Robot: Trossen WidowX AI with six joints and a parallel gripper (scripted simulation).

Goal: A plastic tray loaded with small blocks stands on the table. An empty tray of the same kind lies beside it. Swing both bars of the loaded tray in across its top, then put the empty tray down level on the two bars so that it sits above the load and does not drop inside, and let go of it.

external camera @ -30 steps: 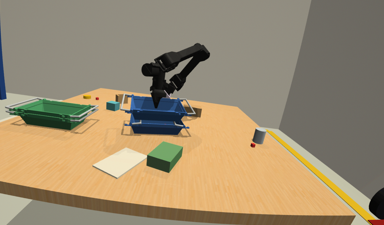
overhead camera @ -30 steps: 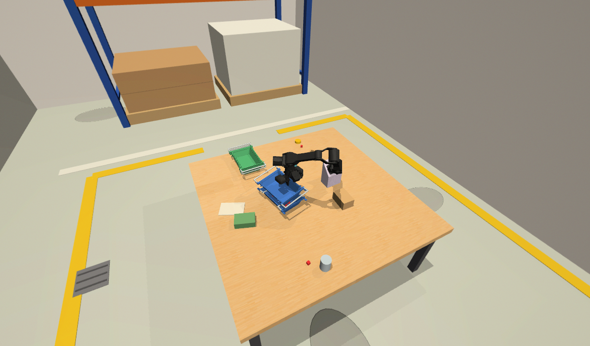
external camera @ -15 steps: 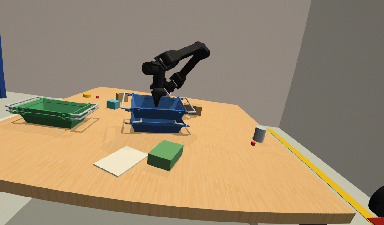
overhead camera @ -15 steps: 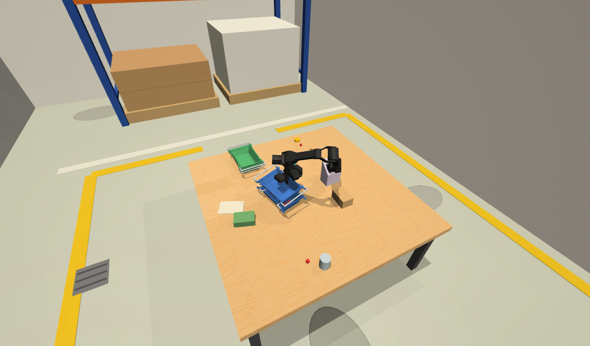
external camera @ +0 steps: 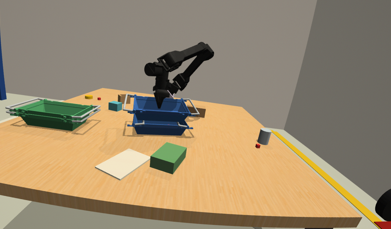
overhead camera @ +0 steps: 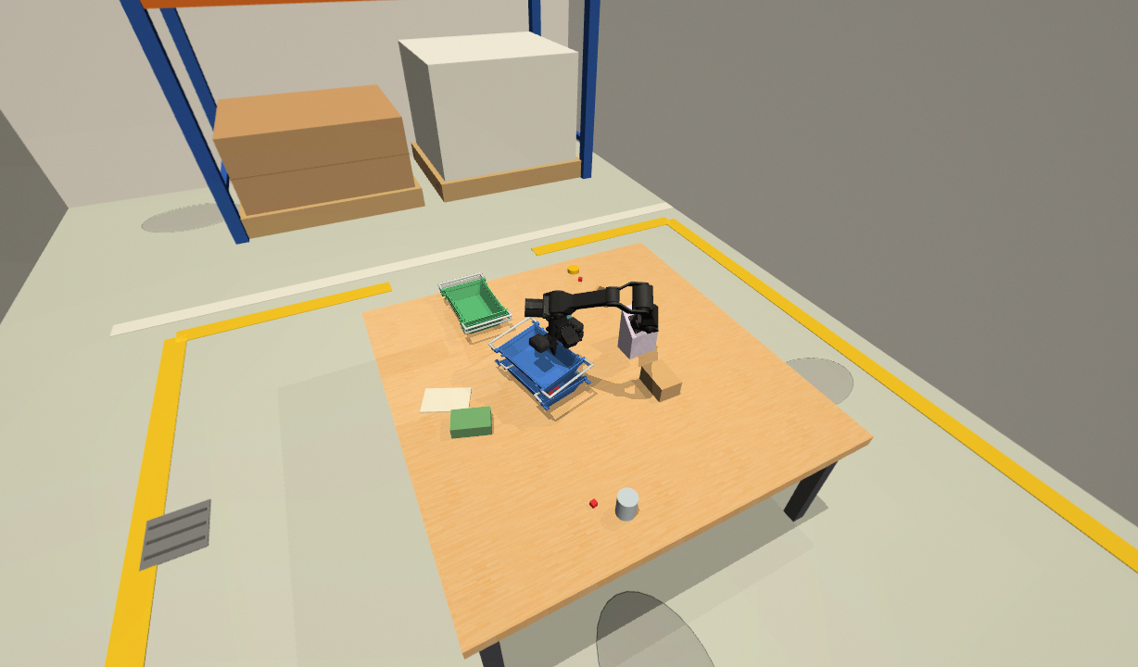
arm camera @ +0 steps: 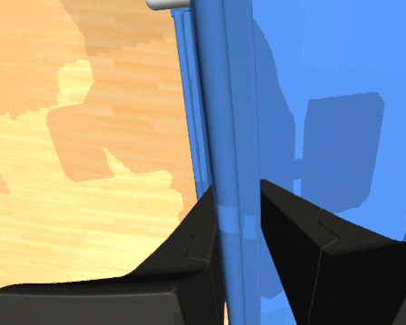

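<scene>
My gripper tip is 70 mm short of the blue tray, 10 mm to the right of it and 30 mm below it. Round my gripper tip: cream sheet (360 mm ahead, 80 mm to the right, 90 mm below); then teal cube (190 mm behind, 270 mm to the right, 70 mm below); then green block (340 mm ahead, 60 mm to the left, 70 mm below).
</scene>
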